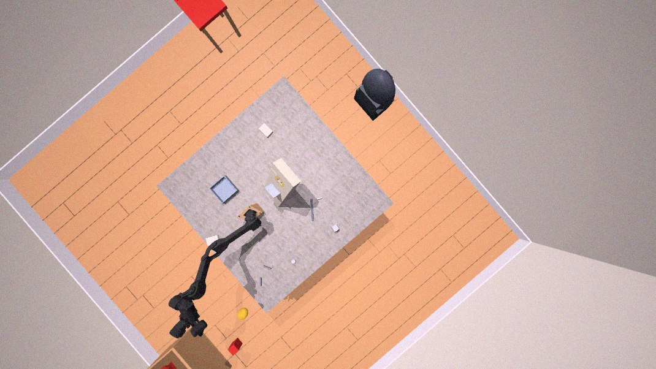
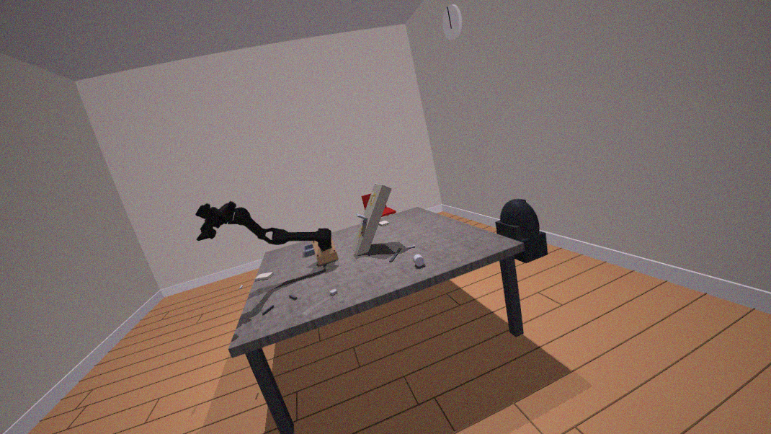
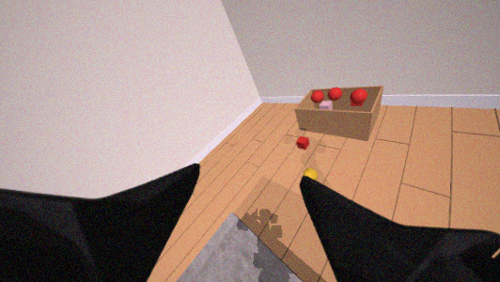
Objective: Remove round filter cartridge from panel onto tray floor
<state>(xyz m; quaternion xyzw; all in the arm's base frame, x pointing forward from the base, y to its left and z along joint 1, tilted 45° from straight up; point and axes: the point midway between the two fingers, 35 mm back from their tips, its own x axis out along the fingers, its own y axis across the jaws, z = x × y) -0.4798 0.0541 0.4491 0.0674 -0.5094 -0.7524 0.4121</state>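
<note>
The round grey filter cartridge lies 890 mm ahead of my gripper tip, 270 mm to the left of it and 130 mm below it. Also, from my gripper tip: grey-blue tray 590 mm to the left, 490 mm ahead, 380 mm below; then small cylinder 870 mm ahead, 370 mm below, 220 mm to the right.
</note>
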